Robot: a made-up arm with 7 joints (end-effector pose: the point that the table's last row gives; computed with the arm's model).
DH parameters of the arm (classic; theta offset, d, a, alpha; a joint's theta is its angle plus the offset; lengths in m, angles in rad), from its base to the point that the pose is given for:
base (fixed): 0 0.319 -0.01 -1.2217
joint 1: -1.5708 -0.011 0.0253 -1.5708
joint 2: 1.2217 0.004 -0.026 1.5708
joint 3: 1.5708 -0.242 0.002 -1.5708
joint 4: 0 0.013 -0.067 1.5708
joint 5: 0 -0.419 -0.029 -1.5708
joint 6: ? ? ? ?
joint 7: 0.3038 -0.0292 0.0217 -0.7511
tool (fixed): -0.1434 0.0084 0 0
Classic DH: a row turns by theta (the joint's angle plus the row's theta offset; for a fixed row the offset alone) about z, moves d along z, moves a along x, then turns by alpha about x.
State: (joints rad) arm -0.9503 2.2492 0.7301 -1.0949 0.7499 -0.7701 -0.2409
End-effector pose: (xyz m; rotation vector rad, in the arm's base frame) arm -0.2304 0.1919 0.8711 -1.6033 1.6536 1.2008
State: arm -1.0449 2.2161 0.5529 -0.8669 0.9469 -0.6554 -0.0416
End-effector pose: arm -0.2233 0.3212 0.8428 -1.2687 2.1539 1.0211
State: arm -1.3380 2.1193 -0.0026 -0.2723 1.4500 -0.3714 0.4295
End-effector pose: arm -0.1945 0.5850 0.6179 -0.3326 2.5913 0.0397
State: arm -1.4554 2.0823 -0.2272 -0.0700 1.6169 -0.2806 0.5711
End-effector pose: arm -0.1933 0.6281 0.5148 -0.1449 2.4723 -0.2844
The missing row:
joint 6: 0 0.004 0.006 1.5708
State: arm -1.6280 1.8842 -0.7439 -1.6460 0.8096 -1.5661 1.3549
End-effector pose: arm 0.2004 0.1431 0.7429 1.4139 0.8650 2.2059
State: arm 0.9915 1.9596 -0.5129 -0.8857 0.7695 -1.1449 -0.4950
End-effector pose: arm 0.0909 0.5884 0.2862 -0.0693 -0.0574 -1.6262
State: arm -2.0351 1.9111 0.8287 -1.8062 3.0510 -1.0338 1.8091
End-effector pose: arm -0.4791 0.1357 0.4856 1.6781 -1.6532 0.8439
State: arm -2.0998 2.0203 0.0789 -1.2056 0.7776 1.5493 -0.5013
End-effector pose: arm -0.3020 0.3611 0.7450 0.2111 -2.0515 -0.2043
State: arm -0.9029 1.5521 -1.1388 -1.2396 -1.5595 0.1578 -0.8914
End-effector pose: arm 0.4571 0.3195 0.2992 -1.9148 -1.6808 1.6383
